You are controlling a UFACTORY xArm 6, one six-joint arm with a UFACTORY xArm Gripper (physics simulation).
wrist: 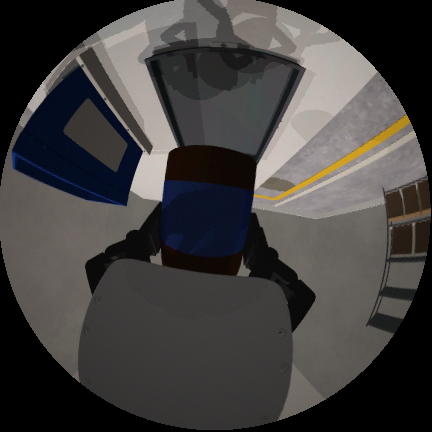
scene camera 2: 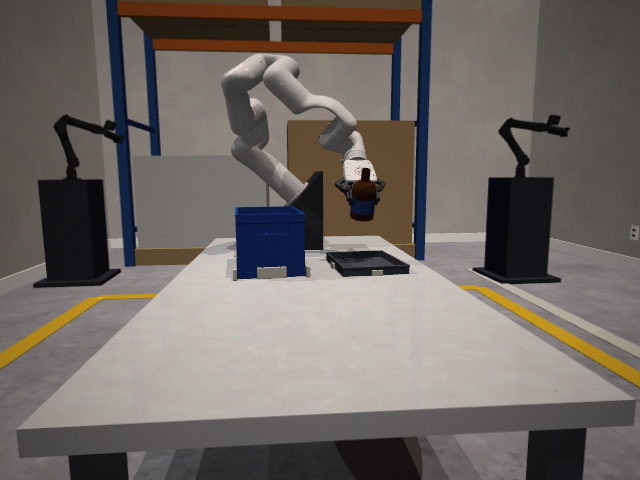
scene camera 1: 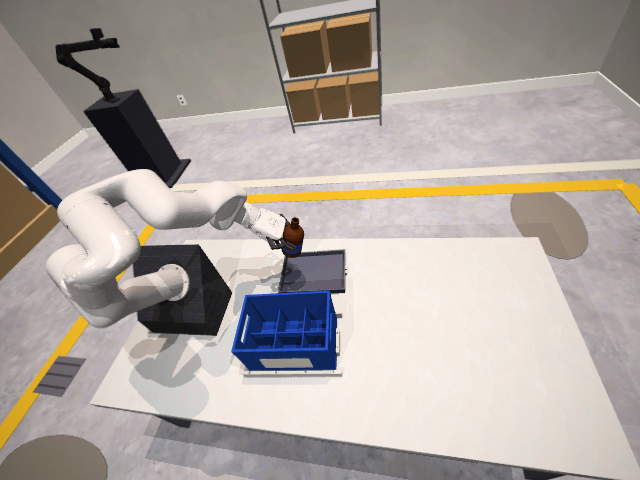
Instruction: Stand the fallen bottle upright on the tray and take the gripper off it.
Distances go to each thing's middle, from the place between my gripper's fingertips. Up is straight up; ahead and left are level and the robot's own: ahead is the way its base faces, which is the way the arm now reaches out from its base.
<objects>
My hand is 10 mm past the brown bottle (scene camera 2: 364, 190) and 20 mm below it.
</objects>
